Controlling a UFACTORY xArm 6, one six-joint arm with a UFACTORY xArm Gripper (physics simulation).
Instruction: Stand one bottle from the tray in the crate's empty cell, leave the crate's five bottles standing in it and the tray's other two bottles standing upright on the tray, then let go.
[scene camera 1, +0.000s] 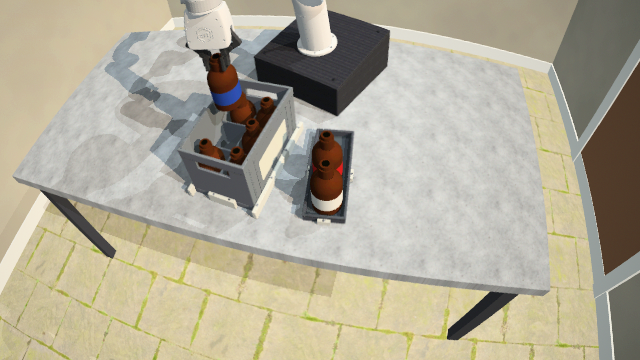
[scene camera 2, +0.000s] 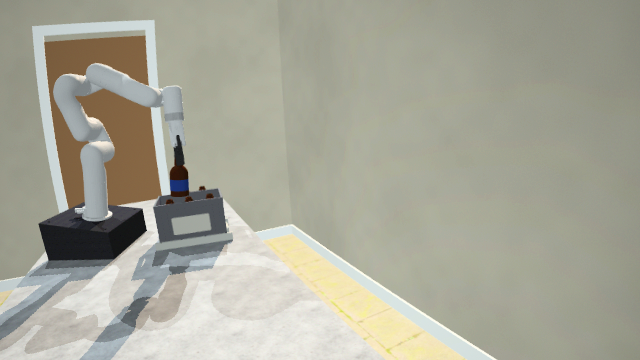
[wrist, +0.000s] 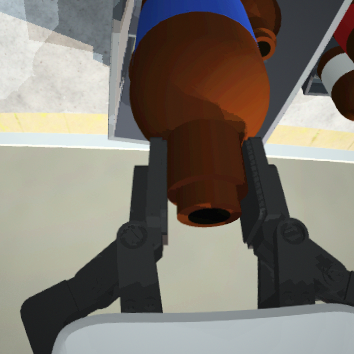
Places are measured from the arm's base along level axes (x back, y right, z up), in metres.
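Pixels of known places: gripper, fingertip midpoint: (scene camera 1: 218, 67) (scene camera 2: 180, 164) (wrist: 202, 156); arm's base at its link origin: (scene camera 1: 317, 43) (scene camera 2: 97, 216).
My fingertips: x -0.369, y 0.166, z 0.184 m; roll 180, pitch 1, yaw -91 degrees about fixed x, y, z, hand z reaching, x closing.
For each thing: its top centre in the pictures, then the offset to it from my fingertips. "spot": a spot on its surface instead. Level surfaces: height alone.
- brown bottle with a blue band, top centre: (wrist: 208, 209) (scene camera 1: 216, 53) (scene camera 2: 176, 156) dx +0.010, dy +0.000, dz +0.034 m
- grey crate at its top centre: (wrist: 219, 48) (scene camera 1: 235, 116) (scene camera 2: 188, 196) dx -0.020, dy -0.025, dz -0.139 m
- standing crate bottle at its top centre: (scene camera 1: 238, 94) dx +0.074, dy -0.003, dz -0.152 m
- empty cell at a spot on its surface: (scene camera 1: 233, 135) spot: dx +0.033, dy +0.023, dz -0.272 m
- red-banded bottle at its top centre: (scene camera 1: 326, 134) dx -0.048, dy -0.248, dz -0.155 m
- white-banded bottle at its top centre: (scene camera 1: 325, 163) dx -0.129, dy -0.256, dz -0.155 m
- tray at a spot on its surface: (scene camera 1: 346, 200) spot: dx -0.130, dy -0.303, dz -0.289 m
- grey table at its surface level: dz -0.314 m
My gripper (scene camera 1: 216, 65) (scene camera 2: 179, 162) (wrist: 202, 156) is shut on the neck of a brown bottle with a blue band (scene camera 1: 223, 82) (scene camera 2: 179, 186) (wrist: 200, 75). The bottle hangs about upright over the grey crate (scene camera 1: 215, 181) (scene camera 2: 164, 225) (wrist: 295, 45), its base near rim height. In scene camera 1 it overlaps one standing crate bottle (scene camera 1: 243, 112); whether they touch I cannot tell. Other crate bottles (scene camera 1: 205, 147) (scene camera 1: 251, 131) stand in their cells. The empty cell (scene camera 1: 233, 135) shows partly, in the middle of the left row. A red-banded bottle (scene camera 1: 326, 150) and a white-banded bottle (scene camera 1: 326, 187) stand on the tray (scene camera 1: 346, 200).
The tray is to the right of the crate in scene camera 1. Pale strips (scene camera 1: 222, 200) lie at the crate's foot. The black base block (scene camera 1: 300, 80) (scene camera 2: 80, 242) carries the arm behind crate and tray. All stand on the grey table (scene camera 1: 440, 175) (scene camera 2: 250, 320).
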